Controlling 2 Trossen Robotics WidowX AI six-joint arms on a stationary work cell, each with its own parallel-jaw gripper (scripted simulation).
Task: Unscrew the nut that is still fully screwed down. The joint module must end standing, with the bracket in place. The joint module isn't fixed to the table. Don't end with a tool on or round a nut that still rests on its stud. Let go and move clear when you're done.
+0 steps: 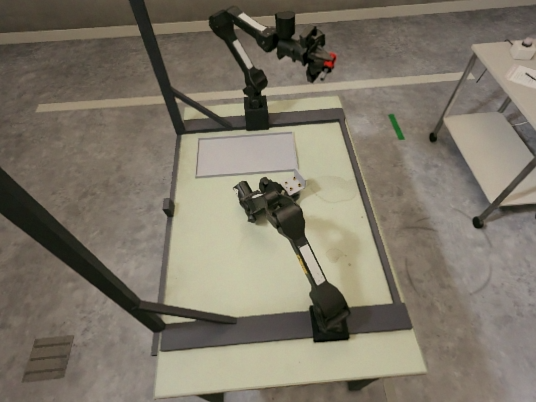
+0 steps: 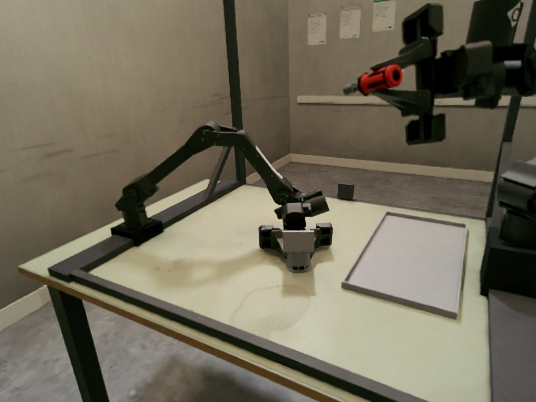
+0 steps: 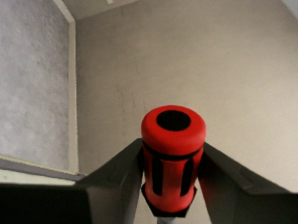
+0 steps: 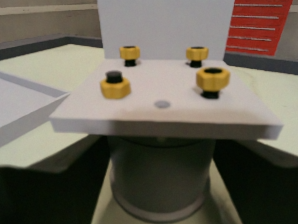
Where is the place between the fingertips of my left gripper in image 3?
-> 169,145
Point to a nut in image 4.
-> At 209,78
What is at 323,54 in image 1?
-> My left gripper.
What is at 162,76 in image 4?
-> A pale bracket.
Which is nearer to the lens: the red-handled nut driver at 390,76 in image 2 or the shallow grey tray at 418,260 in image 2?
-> The red-handled nut driver.
